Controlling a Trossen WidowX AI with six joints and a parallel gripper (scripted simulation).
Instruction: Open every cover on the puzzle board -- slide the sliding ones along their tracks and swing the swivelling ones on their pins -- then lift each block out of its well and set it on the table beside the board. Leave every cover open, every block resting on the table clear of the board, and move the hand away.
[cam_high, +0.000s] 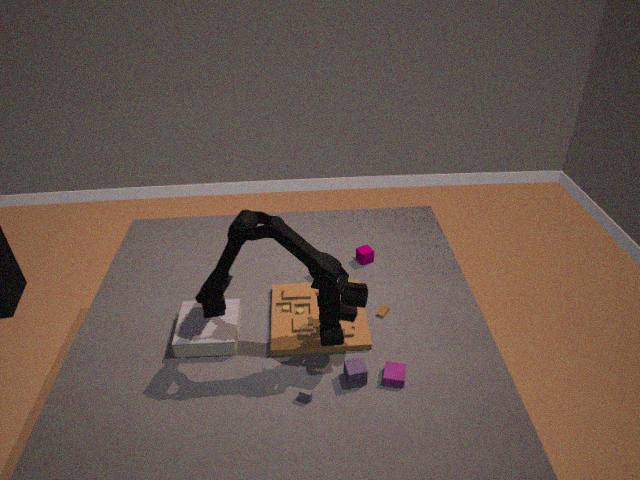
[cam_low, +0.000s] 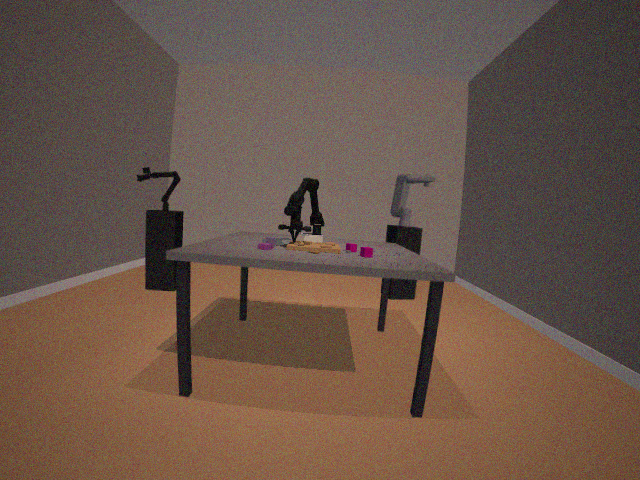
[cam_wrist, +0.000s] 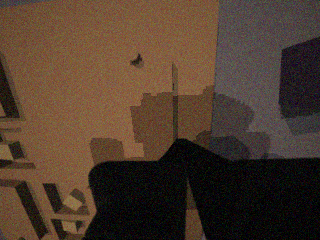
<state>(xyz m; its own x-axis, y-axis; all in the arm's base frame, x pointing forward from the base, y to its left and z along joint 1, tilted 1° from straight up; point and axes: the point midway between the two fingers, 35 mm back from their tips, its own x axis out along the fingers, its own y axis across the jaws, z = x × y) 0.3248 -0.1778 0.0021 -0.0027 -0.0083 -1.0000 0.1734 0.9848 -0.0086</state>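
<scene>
The tan puzzle board lies 130 mm to the left of my gripper tip and 10 mm below it. Round my gripper tip: small tan piece 200 mm ahead, 90 mm to the left, 20 mm below; then small grey piece 170 mm to the right, 110 mm behind, 10 mm below; then purple block 140 mm to the right, 40 mm ahead.
</scene>
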